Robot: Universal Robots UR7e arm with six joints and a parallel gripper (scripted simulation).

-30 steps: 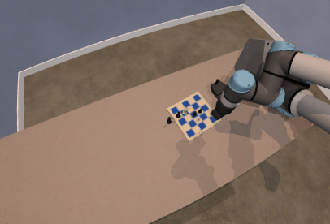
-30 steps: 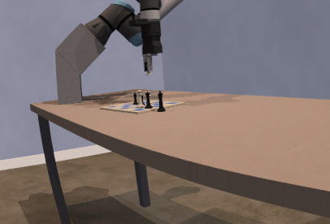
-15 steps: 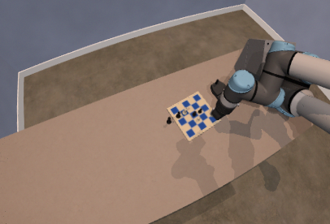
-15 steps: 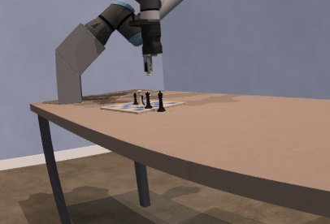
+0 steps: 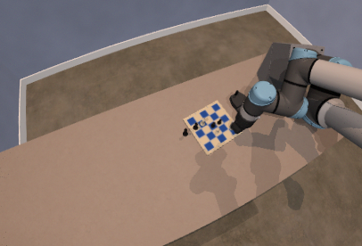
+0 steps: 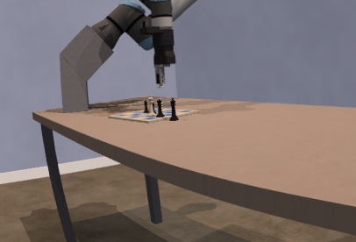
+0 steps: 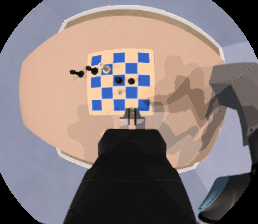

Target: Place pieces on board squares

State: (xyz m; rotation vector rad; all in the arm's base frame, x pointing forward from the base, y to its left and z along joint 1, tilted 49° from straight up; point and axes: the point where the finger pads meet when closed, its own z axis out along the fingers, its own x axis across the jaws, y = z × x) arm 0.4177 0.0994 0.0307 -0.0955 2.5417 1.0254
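Now: the chessboard 110 mm below my hand, 70 mm to the right of it and 50 mm ahead of it. From my hand the other things lie so: white king: 100 mm ahead, 90 mm to the right, 80 mm below; then black king: 200 mm ahead, 80 mm below, 70 mm to the right; then white bishop: 10 mm below.
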